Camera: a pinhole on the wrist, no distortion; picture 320 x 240 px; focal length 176.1 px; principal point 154.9 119.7 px. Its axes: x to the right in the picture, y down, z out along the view. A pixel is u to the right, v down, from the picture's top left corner.
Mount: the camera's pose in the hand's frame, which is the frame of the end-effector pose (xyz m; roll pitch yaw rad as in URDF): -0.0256 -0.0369 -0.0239 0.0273 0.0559 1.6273
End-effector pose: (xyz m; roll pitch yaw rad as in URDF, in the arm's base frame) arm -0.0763 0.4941 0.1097 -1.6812 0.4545 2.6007
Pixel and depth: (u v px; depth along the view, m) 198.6 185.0 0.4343
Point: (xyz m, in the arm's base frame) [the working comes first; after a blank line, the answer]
In the camera's frame: 0.1078 0.1610 0.4343

-0.0907 0.0409 0.0719
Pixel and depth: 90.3 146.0 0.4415
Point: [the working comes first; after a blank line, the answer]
In the camera's frame: -0.1620 0.0659 0.4415

-0.2983 0.1090 0.2566
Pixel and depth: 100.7 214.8 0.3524
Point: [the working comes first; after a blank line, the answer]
In the camera's frame: -0.1085 0.1903 0.3524

-0.1393 0.1214 0.2852
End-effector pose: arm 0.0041 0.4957 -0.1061 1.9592 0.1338 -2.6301
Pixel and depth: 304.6 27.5 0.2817
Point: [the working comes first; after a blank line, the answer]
In the camera's frame: 0.2395 -0.1475 0.2817

-0.2595 0.7005 -0.0041
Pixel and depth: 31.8 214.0 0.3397
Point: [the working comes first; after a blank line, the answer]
In the camera's frame: -0.2375 0.1819 0.3397

0.1056 0.7918 -0.4487
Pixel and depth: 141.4 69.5 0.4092
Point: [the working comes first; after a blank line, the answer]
In the camera's frame: -0.0314 -0.1166 0.4092

-0.2299 0.7543 -0.2987
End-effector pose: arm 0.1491 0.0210 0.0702 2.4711 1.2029 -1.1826
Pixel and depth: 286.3 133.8 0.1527
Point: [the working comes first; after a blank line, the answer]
In the camera's frame: 0.1139 0.0122 0.1527

-0.0036 0.0179 0.0925
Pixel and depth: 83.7 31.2 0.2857
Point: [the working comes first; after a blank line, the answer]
In the camera's frame: -0.1155 -0.1436 0.2857

0.0069 0.2003 -0.1550
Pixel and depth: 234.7 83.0 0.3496
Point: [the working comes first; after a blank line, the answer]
In the camera's frame: 0.1584 -0.0729 0.3496

-0.1856 0.0233 -0.0294
